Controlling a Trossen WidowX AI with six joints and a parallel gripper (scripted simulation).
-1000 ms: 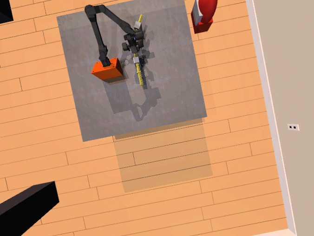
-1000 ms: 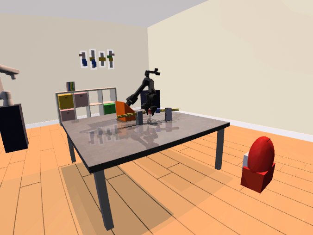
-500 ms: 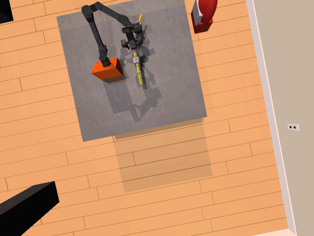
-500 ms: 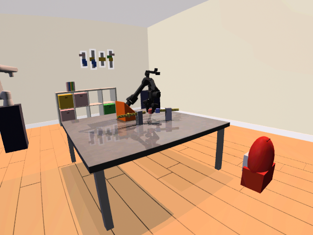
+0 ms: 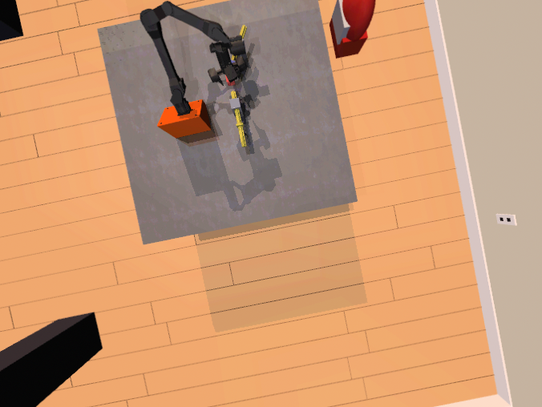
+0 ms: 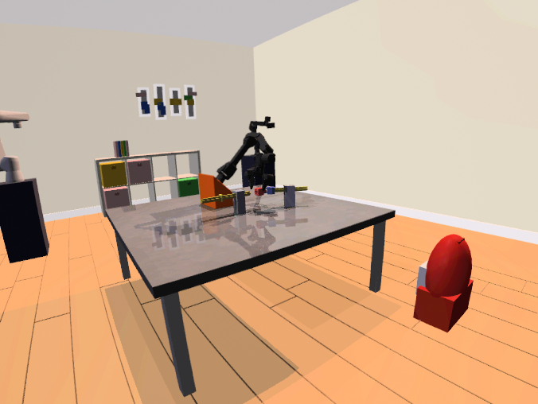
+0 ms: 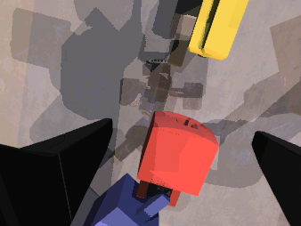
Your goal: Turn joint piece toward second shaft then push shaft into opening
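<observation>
The red square joint piece is 2 cm to the left of my gripper tip and 1 cm below it.
</observation>
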